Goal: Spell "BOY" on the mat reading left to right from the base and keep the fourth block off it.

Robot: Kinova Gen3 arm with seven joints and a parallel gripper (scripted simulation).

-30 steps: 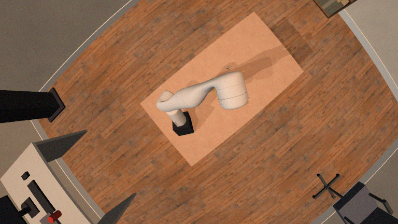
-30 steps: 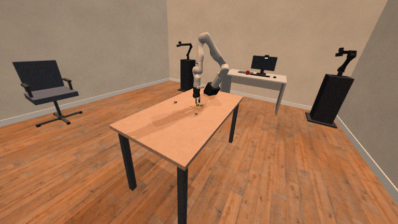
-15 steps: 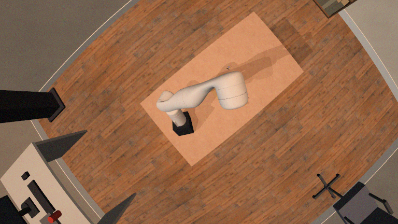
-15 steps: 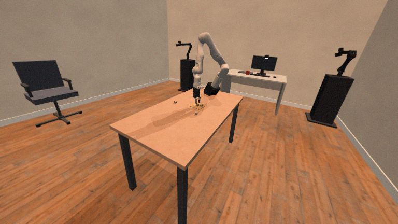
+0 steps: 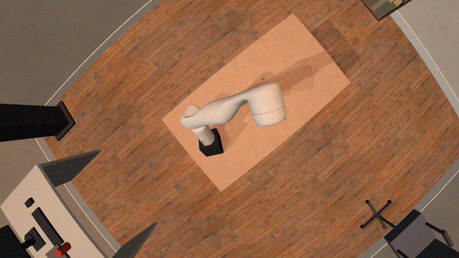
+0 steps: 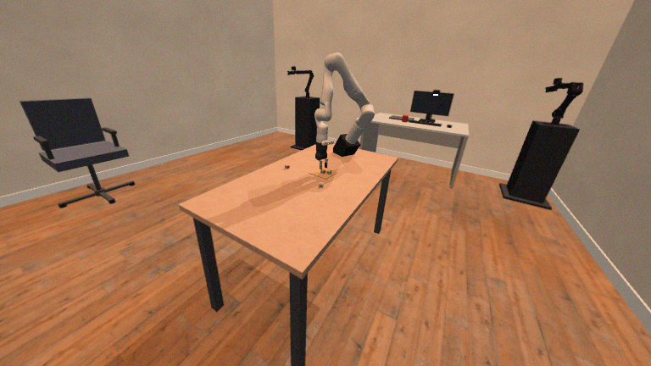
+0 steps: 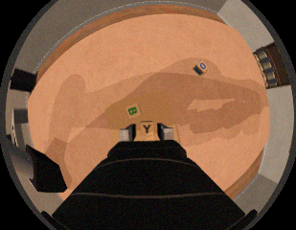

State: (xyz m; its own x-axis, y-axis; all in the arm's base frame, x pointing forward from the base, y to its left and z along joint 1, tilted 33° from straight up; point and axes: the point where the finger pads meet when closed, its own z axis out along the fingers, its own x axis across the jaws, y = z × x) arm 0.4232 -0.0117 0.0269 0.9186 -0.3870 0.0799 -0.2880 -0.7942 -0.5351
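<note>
The mat is 1 cm behind my hand and 5 cm below it.
</note>
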